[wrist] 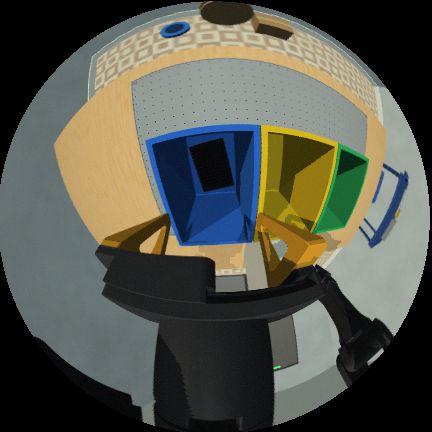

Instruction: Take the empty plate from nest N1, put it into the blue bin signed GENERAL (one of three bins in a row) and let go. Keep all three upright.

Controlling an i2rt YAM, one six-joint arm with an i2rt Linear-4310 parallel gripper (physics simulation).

my gripper: 213, 217
black plate: 210, 159
green bin: 350, 168
